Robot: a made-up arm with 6 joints. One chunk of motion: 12 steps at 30 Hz.
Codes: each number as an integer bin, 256 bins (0 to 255) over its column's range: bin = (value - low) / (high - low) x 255, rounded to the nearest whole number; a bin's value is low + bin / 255 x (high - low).
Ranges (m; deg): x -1.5..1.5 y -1.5..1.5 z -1.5..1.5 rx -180..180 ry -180..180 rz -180..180
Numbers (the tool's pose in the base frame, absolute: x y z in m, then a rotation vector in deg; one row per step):
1: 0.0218 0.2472 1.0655 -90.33 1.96 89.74
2: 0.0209 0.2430 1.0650 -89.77 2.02 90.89
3: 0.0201 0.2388 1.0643 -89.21 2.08 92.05
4: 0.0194 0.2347 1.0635 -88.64 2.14 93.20
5: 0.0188 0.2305 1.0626 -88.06 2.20 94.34
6: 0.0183 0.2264 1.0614 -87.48 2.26 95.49
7: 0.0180 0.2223 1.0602 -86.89 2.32 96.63
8: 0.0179 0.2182 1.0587 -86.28 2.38 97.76
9: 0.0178 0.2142 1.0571 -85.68 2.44 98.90
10: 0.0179 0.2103 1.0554 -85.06 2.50 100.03
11: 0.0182 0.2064 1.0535 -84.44 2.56 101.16
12: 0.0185 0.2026 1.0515 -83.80 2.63 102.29
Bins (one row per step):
1: 129 149 218 64 129 191
2: 129 148 218 64 129 192
3: 129 148 218 64 129 193
4: 129 147 218 65 129 194
5: 129 147 218 65 129 194
6: 129 147 218 66 129 195
7: 129 146 218 66 129 196
8: 129 146 217 66 129 197
9: 129 146 217 67 129 198
10: 129 145 217 67 129 198
11: 129 145 217 68 129 199
12: 129 145 217 68 129 200

